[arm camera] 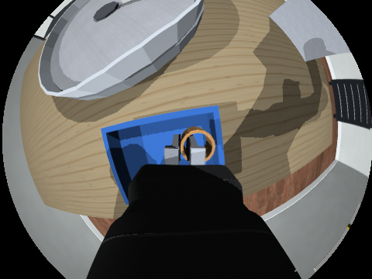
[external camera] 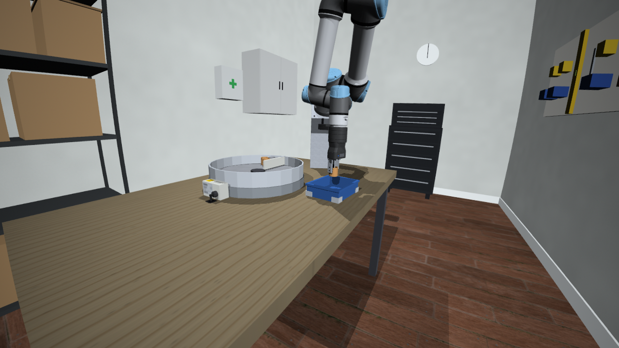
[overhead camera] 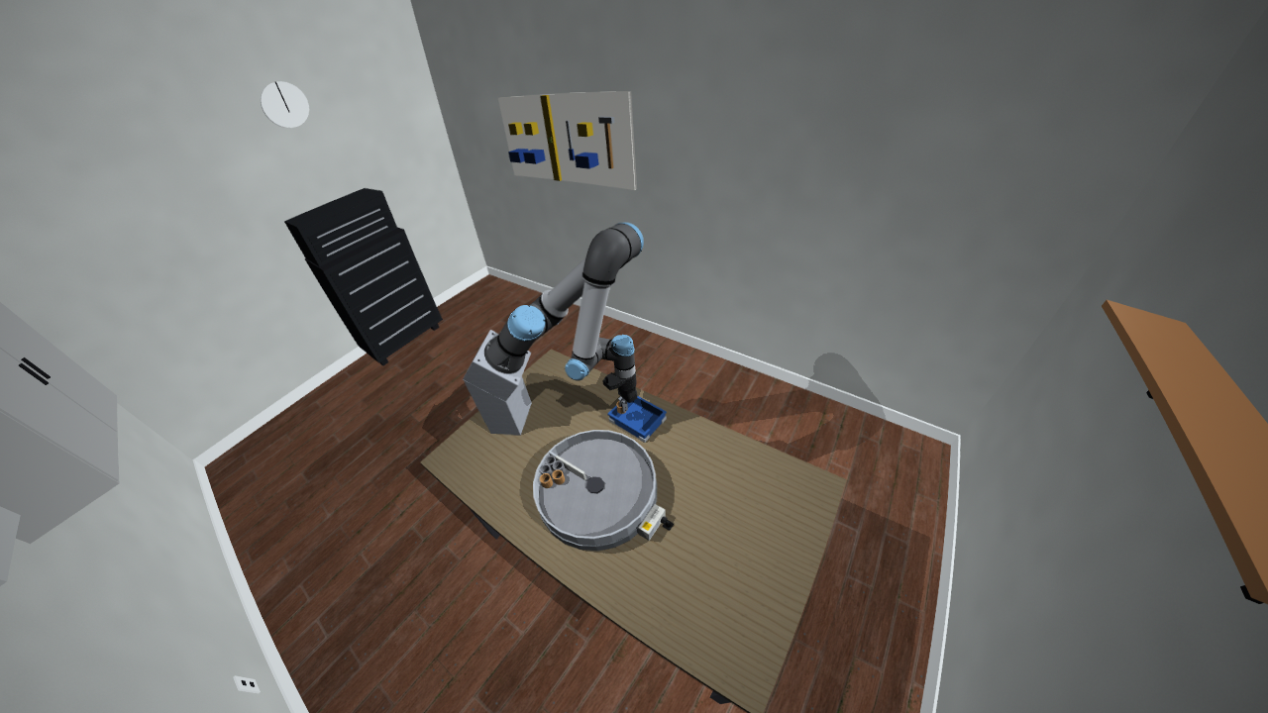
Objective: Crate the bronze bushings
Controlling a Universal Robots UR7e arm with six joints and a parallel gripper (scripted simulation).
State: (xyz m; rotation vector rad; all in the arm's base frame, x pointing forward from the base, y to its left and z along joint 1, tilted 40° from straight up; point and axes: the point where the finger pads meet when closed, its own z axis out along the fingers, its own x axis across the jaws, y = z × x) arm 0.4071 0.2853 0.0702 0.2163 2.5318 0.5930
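My hand is 30 mm short of the blue crate, 40 mm to the right of it and 70 mm above it. Round my hand: round grey turning table 170 mm ahead, 290 mm to the right, 40 mm below.
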